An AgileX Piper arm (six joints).
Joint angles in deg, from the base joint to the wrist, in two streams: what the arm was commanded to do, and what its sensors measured. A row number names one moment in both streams.
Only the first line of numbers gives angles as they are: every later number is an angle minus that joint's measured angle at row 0.
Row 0, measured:
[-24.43, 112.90, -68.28, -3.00, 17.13, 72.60]
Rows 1 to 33, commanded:
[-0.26, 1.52, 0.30, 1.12, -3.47, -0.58]
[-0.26, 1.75, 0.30, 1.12, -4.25, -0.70]
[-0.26, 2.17, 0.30, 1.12, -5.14, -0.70]
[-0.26, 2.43, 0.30, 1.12, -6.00, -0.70]
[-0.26, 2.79, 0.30, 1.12, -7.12, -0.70]
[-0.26, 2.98, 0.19, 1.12, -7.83, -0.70]
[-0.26, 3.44, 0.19, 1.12, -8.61, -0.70]
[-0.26, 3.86, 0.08, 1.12, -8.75, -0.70]
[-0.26, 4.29, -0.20, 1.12, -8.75, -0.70]
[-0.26, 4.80, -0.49, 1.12, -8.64, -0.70]
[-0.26, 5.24, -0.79, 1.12, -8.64, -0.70]
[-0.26, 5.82, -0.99, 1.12, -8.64, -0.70]
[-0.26, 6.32, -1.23, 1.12, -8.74, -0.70]
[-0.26, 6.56, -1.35, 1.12, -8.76, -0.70]
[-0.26, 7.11, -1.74, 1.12, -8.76, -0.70]
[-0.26, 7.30, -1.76, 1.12, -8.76, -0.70]
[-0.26, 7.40, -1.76, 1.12, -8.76, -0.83]
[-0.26, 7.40, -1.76, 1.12, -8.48, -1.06]
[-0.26, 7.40, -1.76, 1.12, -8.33, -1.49]
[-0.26, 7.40, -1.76, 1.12, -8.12, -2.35]
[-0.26, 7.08, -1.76, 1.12, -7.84, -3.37]
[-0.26, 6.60, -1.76, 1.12, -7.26, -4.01]
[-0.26, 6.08, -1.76, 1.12, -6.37, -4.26]
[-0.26, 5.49, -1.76, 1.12, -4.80, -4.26]
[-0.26, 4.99, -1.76, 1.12, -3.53, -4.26]
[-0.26, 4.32, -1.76, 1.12, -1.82, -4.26]
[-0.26, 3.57, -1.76, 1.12, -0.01, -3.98]
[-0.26, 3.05, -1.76, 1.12, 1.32, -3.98]
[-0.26, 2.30, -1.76, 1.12, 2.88, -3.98]
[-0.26, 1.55, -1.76, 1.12, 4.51, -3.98]
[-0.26, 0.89, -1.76, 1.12, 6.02, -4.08]
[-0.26, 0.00, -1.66, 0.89, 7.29, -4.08]
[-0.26, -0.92, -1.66, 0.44, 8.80, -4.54]
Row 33, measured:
[0.00, 2.20, -1.65, 1.29, 3.53, -3.33]
